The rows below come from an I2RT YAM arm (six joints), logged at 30 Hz.
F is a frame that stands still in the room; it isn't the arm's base.
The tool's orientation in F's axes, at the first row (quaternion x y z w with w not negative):
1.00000 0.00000 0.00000 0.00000
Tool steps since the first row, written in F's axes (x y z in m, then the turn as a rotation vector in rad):
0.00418 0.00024 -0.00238 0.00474 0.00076 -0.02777
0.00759 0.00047 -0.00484 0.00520 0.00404 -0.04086
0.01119 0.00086 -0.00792 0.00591 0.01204 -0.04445
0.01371 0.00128 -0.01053 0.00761 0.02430 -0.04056
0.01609 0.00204 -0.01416 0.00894 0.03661 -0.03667
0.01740 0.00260 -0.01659 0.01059 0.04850 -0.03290
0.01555 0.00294 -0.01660 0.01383 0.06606 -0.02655
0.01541 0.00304 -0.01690 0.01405 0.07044 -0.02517
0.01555 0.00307 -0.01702 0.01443 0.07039 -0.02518
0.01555 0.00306 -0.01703 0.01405 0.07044 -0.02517
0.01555 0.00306 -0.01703 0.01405 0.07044 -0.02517
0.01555 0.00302 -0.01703 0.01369 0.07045 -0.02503
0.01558 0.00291 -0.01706 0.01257 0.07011 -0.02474
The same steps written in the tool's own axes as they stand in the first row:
0.00418 -0.00024 0.00238 0.00474 -0.00076 0.02777
0.00759 -0.00047 0.00484 0.00520 -0.00404 0.04086
0.01119 -0.00086 0.00792 0.00591 -0.01204 0.04445
0.01371 -0.00128 0.01053 0.00761 -0.02430 0.04056
0.01609 -0.00204 0.01416 0.00894 -0.03661 0.03667
0.01740 -0.00260 0.01659 0.01059 -0.04850 0.03290
0.01555 -0.00294 0.01660 0.01383 -0.06606 0.02655
0.01541 -0.00304 0.01690 0.01405 -0.07044 0.02517
0.01555 -0.00307 0.01702 0.01443 -0.07039 0.02518
0.01555 -0.00306 0.01703 0.01405 -0.07044 0.02517
0.01555 -0.00306 0.01703 0.01405 -0.07044 0.02517
0.01555 -0.00302 0.01703 0.01369 -0.07045 0.02503
0.01558 -0.00291 0.01706 0.01257 -0.07011 0.02474

